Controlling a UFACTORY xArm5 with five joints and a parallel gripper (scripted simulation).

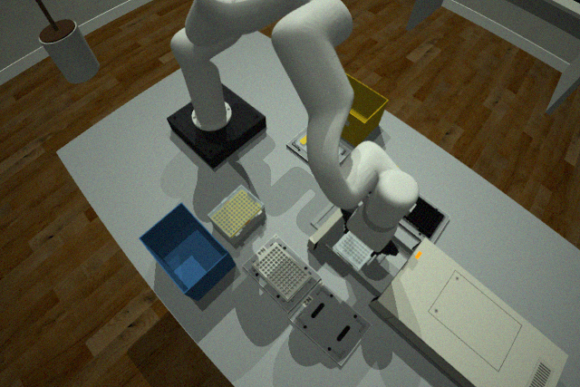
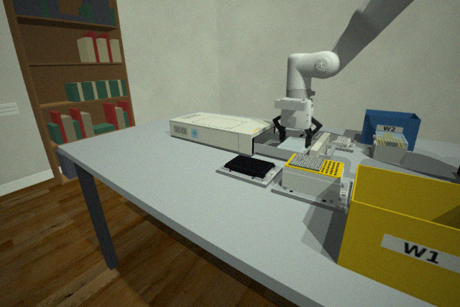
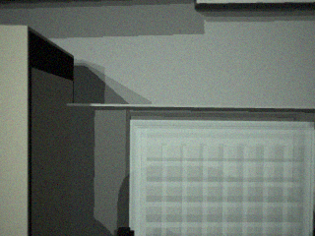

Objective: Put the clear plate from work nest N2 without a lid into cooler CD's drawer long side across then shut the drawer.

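Right now my hand is 10 mm above the clear plate. Round my hand: black plate: 80 mm ahead, 180 mm to the left, 30 mm below; cooler CD: 190 mm ahead, 10 mm to the right, 10 mm below; drawer: 40 mm ahead, 10 mm below.
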